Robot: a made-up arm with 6 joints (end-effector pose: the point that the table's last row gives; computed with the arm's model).
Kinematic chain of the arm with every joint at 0, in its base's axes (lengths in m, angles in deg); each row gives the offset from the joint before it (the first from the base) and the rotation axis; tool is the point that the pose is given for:
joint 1: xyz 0 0 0.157 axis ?
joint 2: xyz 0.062 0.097 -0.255 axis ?
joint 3: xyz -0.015 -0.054 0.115 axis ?
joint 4: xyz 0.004 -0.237 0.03 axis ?
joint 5: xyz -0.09 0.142 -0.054 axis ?
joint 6: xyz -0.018 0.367 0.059 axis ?
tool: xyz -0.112 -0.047 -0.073
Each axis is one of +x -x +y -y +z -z.
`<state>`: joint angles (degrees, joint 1 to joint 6).
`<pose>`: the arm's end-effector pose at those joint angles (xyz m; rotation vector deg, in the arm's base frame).
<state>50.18 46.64 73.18 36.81 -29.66 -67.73</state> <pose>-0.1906 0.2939 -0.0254 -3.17 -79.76 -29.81</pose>
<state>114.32 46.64 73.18 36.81 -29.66 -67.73</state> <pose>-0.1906 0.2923 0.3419 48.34 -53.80 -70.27</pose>
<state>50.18 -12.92 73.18 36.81 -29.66 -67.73</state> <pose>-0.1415 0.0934 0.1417 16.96 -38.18 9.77</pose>
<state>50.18 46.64 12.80 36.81 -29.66 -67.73</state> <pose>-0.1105 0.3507 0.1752 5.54 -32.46 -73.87</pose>
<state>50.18 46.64 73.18 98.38 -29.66 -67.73</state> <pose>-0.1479 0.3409 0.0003 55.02 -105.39 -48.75</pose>
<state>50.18 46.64 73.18 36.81 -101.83 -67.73</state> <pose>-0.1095 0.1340 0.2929 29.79 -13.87 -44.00</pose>
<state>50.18 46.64 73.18 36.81 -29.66 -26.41</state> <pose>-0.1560 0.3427 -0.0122 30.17 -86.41 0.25</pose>
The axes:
joint 1: +x
joint 2: -y
joint 3: +z
joint 4: -y
joint 5: +z
joint 6: +x

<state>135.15 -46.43 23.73 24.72 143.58 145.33</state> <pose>0.1021 0.5162 -0.0906 11.39 -4.67 -151.18</pose>
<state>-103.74 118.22 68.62 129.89 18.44 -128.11</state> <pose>0.2640 -0.3494 -0.0081 82.82 -123.99 52.15</pose>
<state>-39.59 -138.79 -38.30 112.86 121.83 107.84</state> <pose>0.0298 -0.3128 0.4294 32.54 153.08 -11.25</pose>
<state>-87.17 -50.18 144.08 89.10 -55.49 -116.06</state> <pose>0.2080 -0.0506 0.3125 -71.91 34.56 29.38</pose>
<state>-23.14 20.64 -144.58 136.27 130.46 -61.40</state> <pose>-0.2685 0.0837 -0.3084 135.67 -109.13 -8.79</pose>
